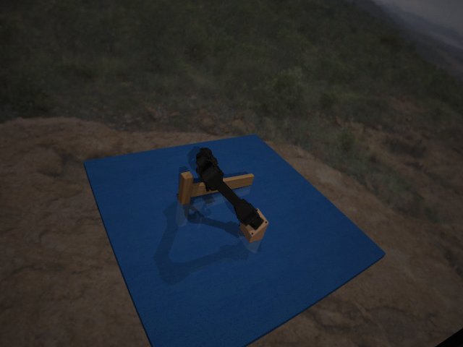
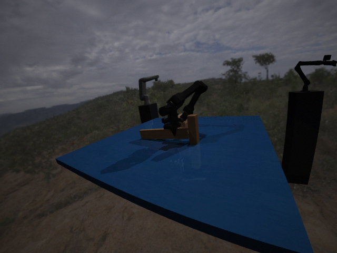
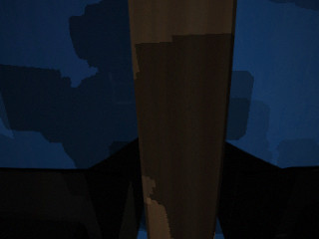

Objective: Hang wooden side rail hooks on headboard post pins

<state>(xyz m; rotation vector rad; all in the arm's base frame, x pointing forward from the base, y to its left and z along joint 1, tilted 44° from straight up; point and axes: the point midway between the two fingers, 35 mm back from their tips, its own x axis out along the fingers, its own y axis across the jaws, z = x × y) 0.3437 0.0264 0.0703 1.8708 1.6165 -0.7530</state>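
Right now my gripper tip is 130 mm to the right of the headboard post, 40 mm below it and 10 mm short of it.
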